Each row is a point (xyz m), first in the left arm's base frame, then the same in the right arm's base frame.
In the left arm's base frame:
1: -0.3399 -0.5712 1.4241
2: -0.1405 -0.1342 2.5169
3: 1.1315 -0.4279 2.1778
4: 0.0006 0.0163 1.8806
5: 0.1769 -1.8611 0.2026
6: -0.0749 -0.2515 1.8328
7: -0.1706 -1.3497 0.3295
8: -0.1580 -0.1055 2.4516
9: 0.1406 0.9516 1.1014
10: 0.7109 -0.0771 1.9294
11: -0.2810 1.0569 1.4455
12: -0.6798 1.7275 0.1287
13: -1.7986 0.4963 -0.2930
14: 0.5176 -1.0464 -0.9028
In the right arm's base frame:
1: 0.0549 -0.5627 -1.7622
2: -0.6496 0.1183 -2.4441
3: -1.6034 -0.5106 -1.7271
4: -0.4871 0.0492 -1.7989
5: 0.2276 -2.2242 -0.9668
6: -0.3849 -0.2001 -1.8832
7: 0.4509 -1.6386 -1.0422
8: -0.6053 0.1301 -2.3867
9: -0.2964 0.6748 -0.7627
10: -1.1336 -0.1679 -1.5739
11: -0.0881 0.9568 -1.1920
12: 0.8416 1.2899 -0.0226
13: 2.0880 0.2421 -0.5646
14: 0.3978 -1.8452 0.3856

